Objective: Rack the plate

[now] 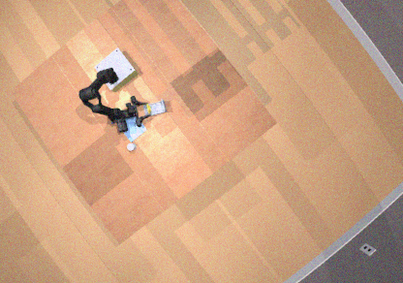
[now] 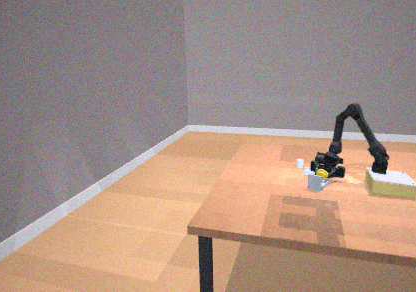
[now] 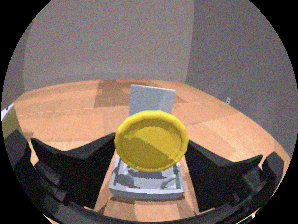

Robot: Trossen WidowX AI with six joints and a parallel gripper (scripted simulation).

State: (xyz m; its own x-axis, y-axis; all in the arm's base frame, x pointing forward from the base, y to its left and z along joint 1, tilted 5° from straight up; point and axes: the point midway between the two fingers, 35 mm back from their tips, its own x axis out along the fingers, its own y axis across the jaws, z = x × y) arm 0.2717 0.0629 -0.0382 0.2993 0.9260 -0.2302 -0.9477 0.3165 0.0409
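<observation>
My gripper tip is 1 cm to the left of the yellow plate. Also, from my gripper tip: light blue mat (2 cm ahead, 17 cm to the right, 5 cm below); blue spoon (8 cm behind, 22 cm to the right, 5 cm below); grey dish rack (1 cm ahead, 2 cm to the left, 3 cm below).
</observation>
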